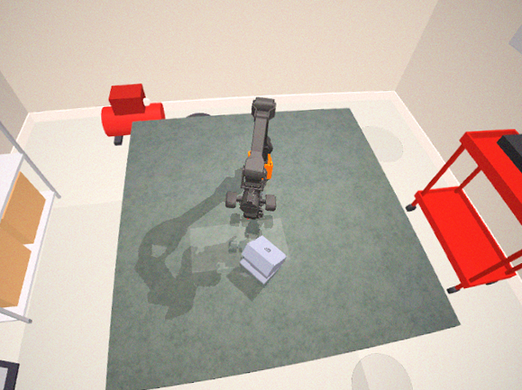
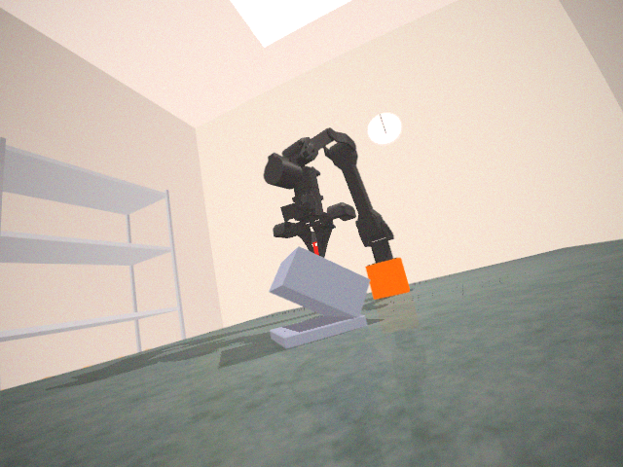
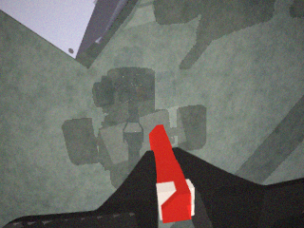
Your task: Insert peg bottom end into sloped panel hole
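Right now my gripper tip is 15 cm short of the grey sloped panel, 7 cm to the right of it and 6 cm above it. Round my gripper tip: red peg: 2 cm above.
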